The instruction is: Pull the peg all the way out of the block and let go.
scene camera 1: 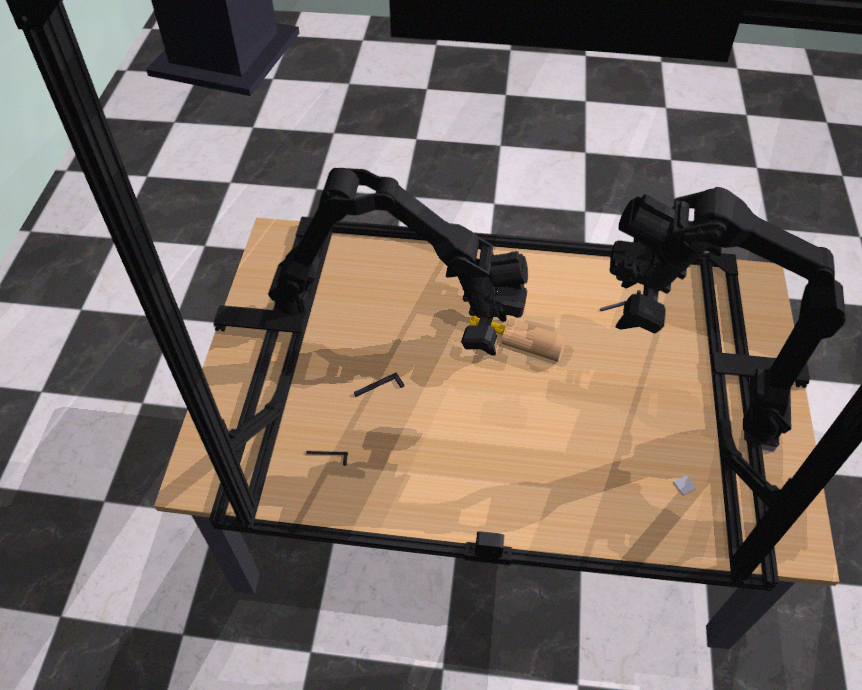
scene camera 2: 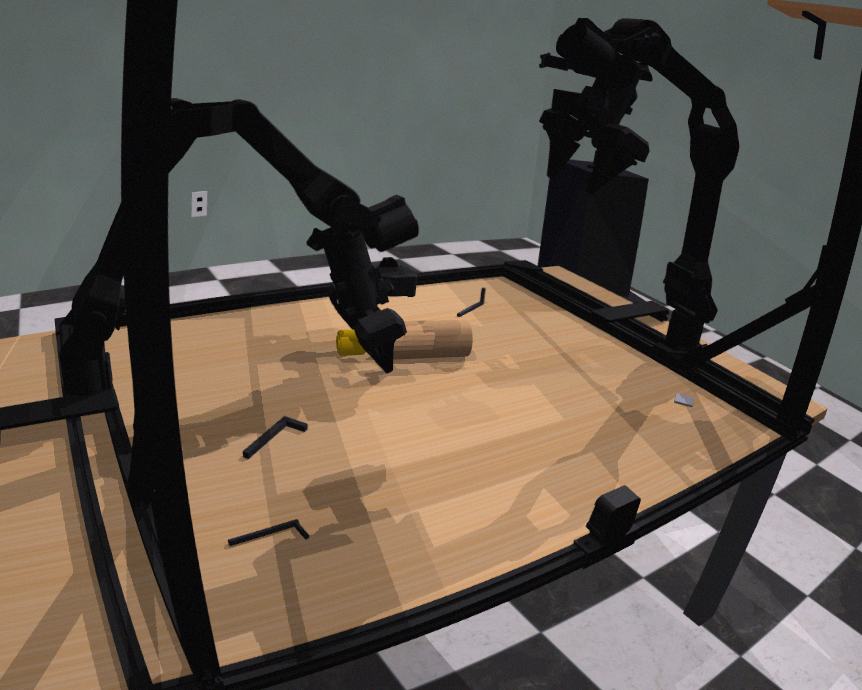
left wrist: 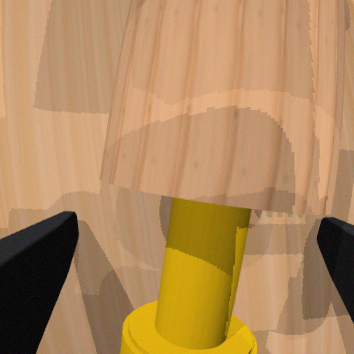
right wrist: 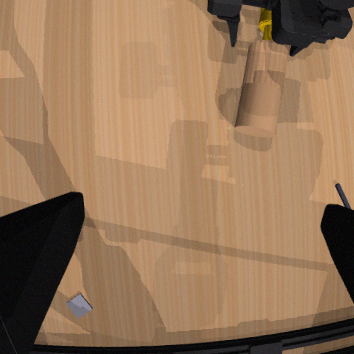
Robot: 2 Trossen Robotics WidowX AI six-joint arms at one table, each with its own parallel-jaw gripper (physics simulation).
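Pixels of known places: left gripper, fingertip midpoint: (scene camera 1: 498,337) (scene camera 2: 378,358) (left wrist: 202,227) (right wrist: 261,49); right gripper, fingertip midpoint: (scene camera 1: 620,307) (scene camera 2: 568,185) (right wrist: 207,211); left arm's base at its link origin: (scene camera 1: 292,305) (scene camera 2: 87,388); right arm's base at its link origin: (scene camera 1: 761,429) (scene camera 2: 682,343).
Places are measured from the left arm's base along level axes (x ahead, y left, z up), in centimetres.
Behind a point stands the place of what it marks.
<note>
A round wooden block (scene camera 1: 535,341) {x 51.6, y 3.5, z 2.9 cm} (scene camera 2: 439,339) {x 51.8, y 2.8, z 2.0 cm} (left wrist: 215,100) {x 46.8, y 6.5, z 3.6 cm} (right wrist: 260,102) {x 54.0, y 4.6, z 3.6 cm} lies on its side on the table. The yellow peg (scene camera 1: 474,320) {x 38.4, y 5.7, z 2.2 cm} (scene camera 2: 350,342) {x 38.9, y 5.0, z 1.5 cm} (left wrist: 197,285) {x 43.1, y 6.4, z 1.8 cm} (right wrist: 266,29) {x 42.3, y 5.6, z 1.4 cm} has a thick head and a thinner shaft, whose far end is hidden in the block's end. My left gripper (left wrist: 202,227) {x 43.8, y 5.9, z -1.8 cm} (right wrist: 261,49) {x 43.8, y 5.9, z -1.8 cm} is open and low, its fingers on either side of the shaft near the block's end, apart from it in the left wrist view. My right gripper (scene camera 2: 572,179) {x 65.6, y -4.0, z 27.3 cm} (right wrist: 207,211) {x 65.6, y -4.0, z 27.3 cm} is open and empty, high above the table at the right.
Two black L-shaped keys (scene camera 1: 377,384) {x 23.7, y -13.0, z -1.2 cm} (scene camera 1: 327,453) {x 19.9, y -30.4, z -1.4 cm} lie on the left of the table. Another key (scene camera 2: 473,305) {x 67.1, y 22.7, z -1.3 cm} lies behind the block. A small grey piece (scene camera 1: 683,484) {x 84.8, y -17.2, z -1.7 cm} (right wrist: 79,305) {x 85.0, y -17.1, z -1.6 cm} lies at the front right. A black frame (scene camera 1: 359,536) {x 31.2, y -43.8, z -2.5 cm} edges the table.
</note>
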